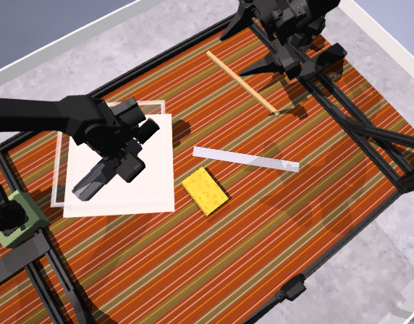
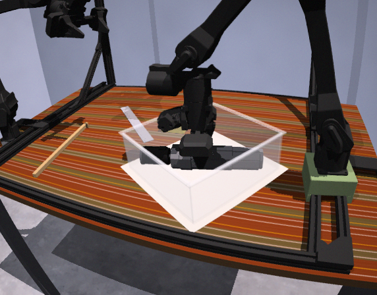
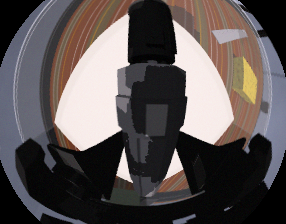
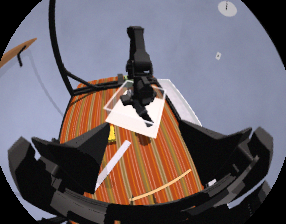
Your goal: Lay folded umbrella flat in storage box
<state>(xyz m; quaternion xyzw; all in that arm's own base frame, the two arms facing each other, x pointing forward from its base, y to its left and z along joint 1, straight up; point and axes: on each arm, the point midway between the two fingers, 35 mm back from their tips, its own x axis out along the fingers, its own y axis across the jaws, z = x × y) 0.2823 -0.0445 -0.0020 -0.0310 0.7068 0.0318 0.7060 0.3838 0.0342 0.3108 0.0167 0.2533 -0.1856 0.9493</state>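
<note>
The storage box lies 1 cm below my left hand. The rest, counted from my left hand: grey ruler 29 cm to the right, 20 cm behind, 5 cm below; folded umbrella 2 cm below; wooden stick 43 cm to the right, 5 cm below.
</note>
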